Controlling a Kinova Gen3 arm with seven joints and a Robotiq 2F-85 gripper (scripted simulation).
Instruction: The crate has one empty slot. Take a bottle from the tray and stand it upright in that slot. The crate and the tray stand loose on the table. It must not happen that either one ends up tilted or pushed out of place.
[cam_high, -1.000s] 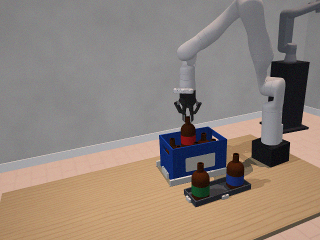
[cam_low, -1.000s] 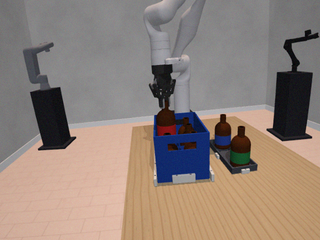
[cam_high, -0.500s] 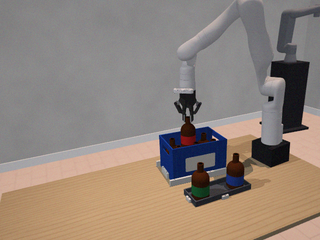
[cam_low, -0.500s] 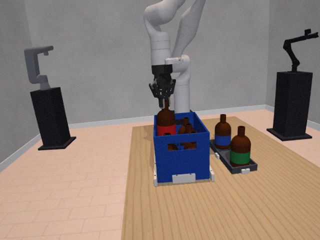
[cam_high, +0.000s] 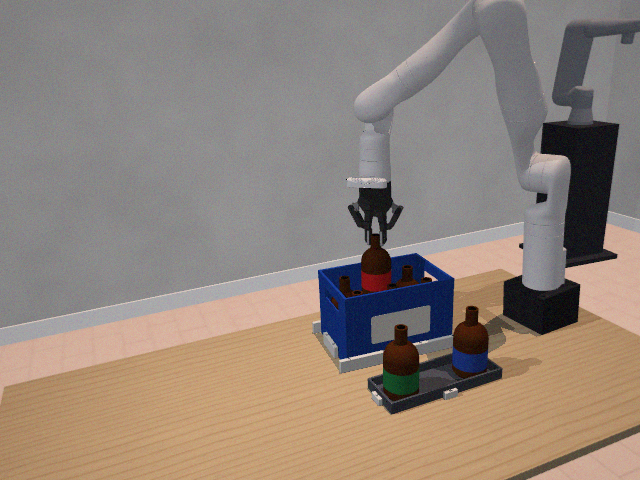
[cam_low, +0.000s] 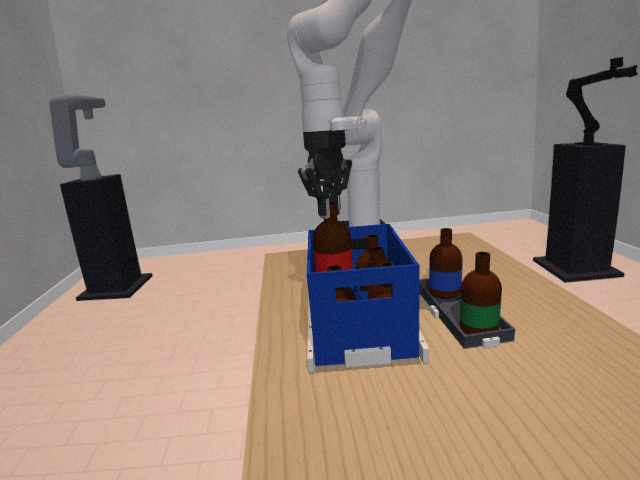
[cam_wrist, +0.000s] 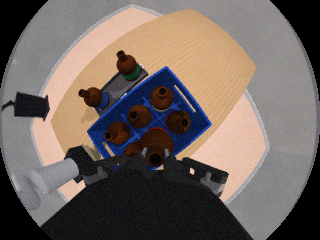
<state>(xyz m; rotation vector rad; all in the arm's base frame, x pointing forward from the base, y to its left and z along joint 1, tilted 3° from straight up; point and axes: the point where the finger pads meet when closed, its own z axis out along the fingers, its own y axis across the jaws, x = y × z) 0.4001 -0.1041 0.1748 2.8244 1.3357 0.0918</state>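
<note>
Right now my hand is 70 mm above the red-banded bottle. Round my hand: dark tray 260 mm to the left, 240 mm below, 20 mm behind; blue crate 170 mm below, 40 mm to the left.
</note>
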